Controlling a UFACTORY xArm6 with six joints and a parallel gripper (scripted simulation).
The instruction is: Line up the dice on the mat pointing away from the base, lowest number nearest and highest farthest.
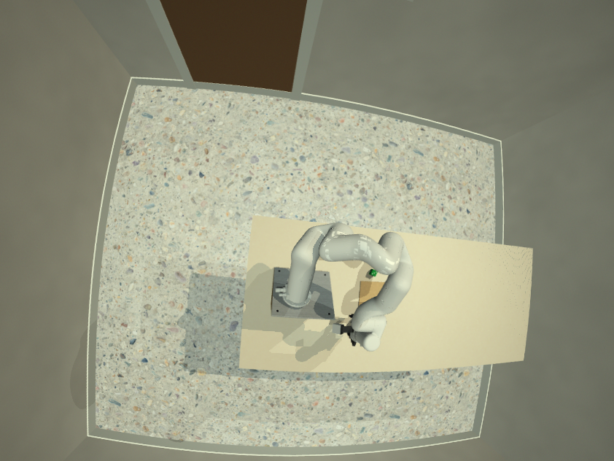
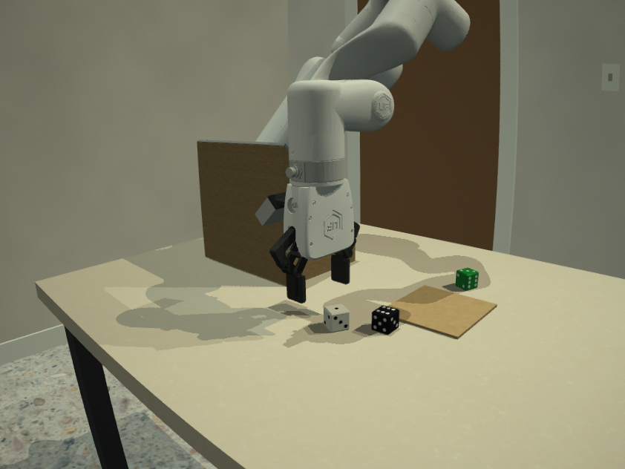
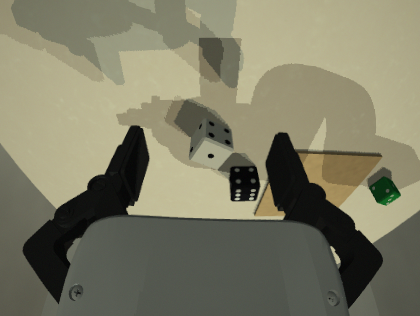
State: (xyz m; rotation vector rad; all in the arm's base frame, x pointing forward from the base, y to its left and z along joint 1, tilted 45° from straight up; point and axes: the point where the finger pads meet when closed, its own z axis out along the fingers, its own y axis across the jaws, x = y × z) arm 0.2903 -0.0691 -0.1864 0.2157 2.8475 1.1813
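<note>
The white die is 30 mm ahead of my hand and 40 mm below it. Also, from my hand: black die: 90 mm ahead, 30 mm to the left, 40 mm below; then green die: 130 mm ahead, 250 mm to the left, 40 mm below; then brown mat: 130 mm ahead, 130 mm to the left, 60 mm below.
</note>
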